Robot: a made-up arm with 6 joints.
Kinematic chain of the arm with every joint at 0, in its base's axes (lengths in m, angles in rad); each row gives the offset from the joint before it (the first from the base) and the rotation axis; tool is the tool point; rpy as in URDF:
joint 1: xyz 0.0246 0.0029 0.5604 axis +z
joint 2: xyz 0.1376 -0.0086 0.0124 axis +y
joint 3: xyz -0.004 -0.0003 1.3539 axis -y
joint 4: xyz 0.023 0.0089 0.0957 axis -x
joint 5: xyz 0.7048 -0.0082 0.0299 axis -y
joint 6: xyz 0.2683 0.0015 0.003 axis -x
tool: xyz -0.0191 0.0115 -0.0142 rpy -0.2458 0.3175 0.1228
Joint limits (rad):
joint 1: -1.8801..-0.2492
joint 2: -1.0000..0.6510
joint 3: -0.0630..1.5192
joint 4: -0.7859..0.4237
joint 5: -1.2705..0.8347
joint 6: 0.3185..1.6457
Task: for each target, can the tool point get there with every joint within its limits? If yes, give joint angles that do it. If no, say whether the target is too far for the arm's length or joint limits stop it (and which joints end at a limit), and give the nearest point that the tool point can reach.
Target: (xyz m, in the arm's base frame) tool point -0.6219 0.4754 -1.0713
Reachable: no: joint limits stop it (at a limit: joint 1, joint 2, joint 3, joint 5) | nearest point -0.4758 -1.3883 1.0533 | short by 2.830 m
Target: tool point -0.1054 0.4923 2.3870
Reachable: yes | joints -1.4165 -0.8257 0.0917 -0.1993 0.6623 1.4182
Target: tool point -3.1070 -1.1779 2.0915
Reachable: no: too far | nearest point -1.8083 0.3005 1.6853 | short by 2.009 m
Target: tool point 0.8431 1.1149 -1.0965
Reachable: no: joint limits stop it (at a limit: joint 1, joint 2, joint 3, joint 5, joint 6) | nearest point 1.4976 -0.2712 1.0625 | short by 2.648 m
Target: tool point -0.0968 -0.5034 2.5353
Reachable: yes | joints -1.7518 -0.1855 0.6612 0.1332 -0.7751 0.7336
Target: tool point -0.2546 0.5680 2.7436
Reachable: yes | joints -1.1685 -0.4910 1.0400 -0.4554 0.2481 0.4225
